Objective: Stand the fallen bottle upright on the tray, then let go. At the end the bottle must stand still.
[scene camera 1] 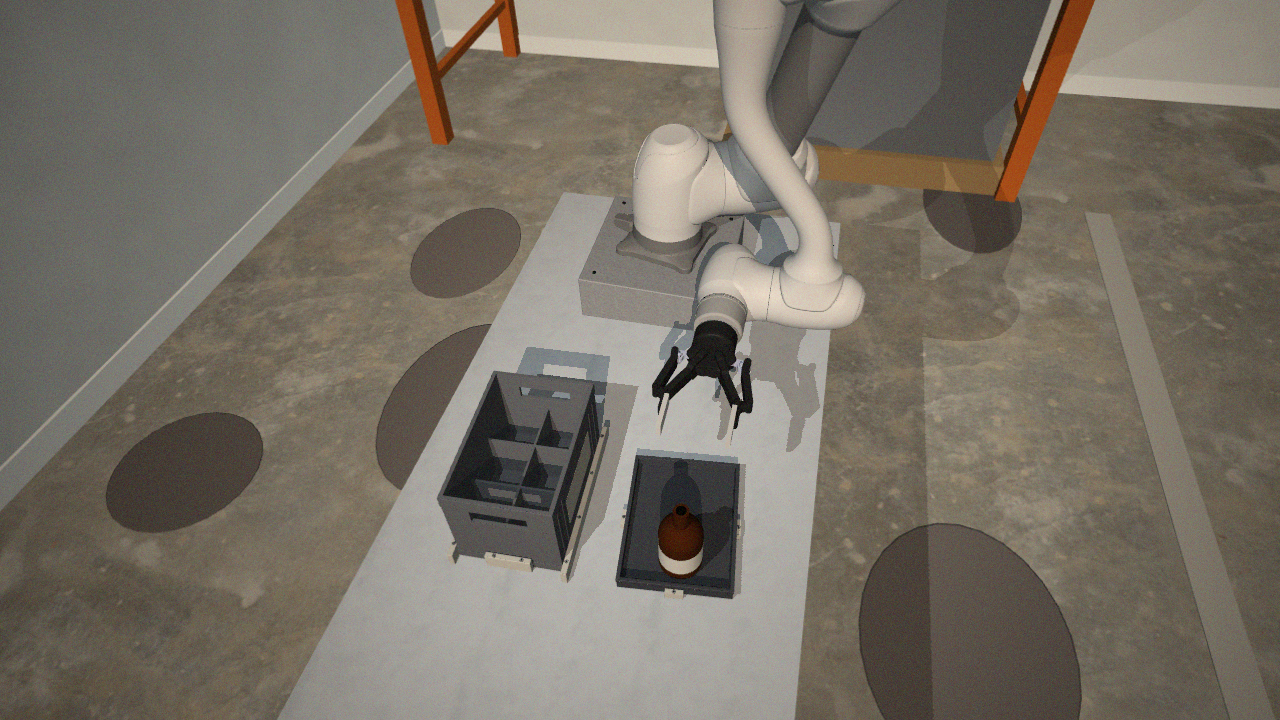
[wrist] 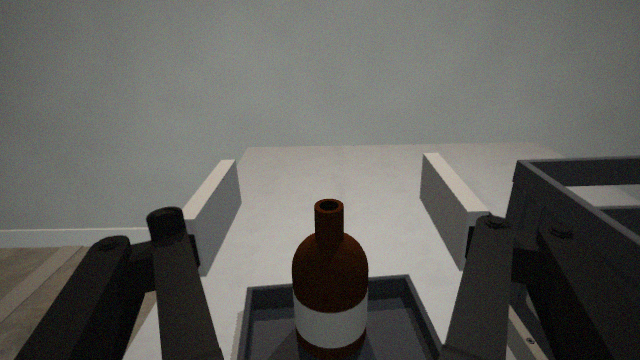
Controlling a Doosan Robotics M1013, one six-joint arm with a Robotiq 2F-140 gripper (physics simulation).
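Places are measured from the arm's base along level axes (x right, y down, z ahead), in centimetres.
Pixels of known places: gripper, fingertip midpoint: (scene camera 1: 692, 436) (wrist: 329, 179); arm's base, link origin: (scene camera 1: 667, 240).
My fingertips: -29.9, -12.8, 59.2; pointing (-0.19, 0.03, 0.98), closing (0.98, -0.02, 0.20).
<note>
Ahead of a thing's pixels: the offset from my fingertips to its top centre, as dx, dy, dz. "spot": to the spot under its first point.
A brown bottle @[-1.8, +6.9, +9.0] (scene camera 1: 680, 539) (wrist: 330, 270) with a white label band stands upright on the dark tray @[+0.7, +20.3, +2.6] (scene camera 1: 630, 537) (wrist: 425, 320), near the tray's front edge in the scene view. Its neck points up and its base rests on the tray floor. My gripper (scene camera 1: 697, 433) (wrist: 329, 179) is open, with its two pale fingertips wide apart and nothing between them. It hangs behind the tray on the robot's side, apart from the bottle. In the wrist view the bottle stands upright beyond the fingers, and its lowest edge is near the bottom of the picture.
A grey divided crate @[+27.6, +5.4, +7.5] (scene camera 1: 514, 537) (wrist: 565, 205) stands beside the tray, on the left in the scene view and on the right in the wrist view. Pale strips @[spot: +17.1, +20.7, +6.7] (scene camera 1: 586, 505) lie along its side. The robot's base block (scene camera 1: 626, 300) is behind, and an orange frame (scene camera 1: 1042, 107) stands farther back.
</note>
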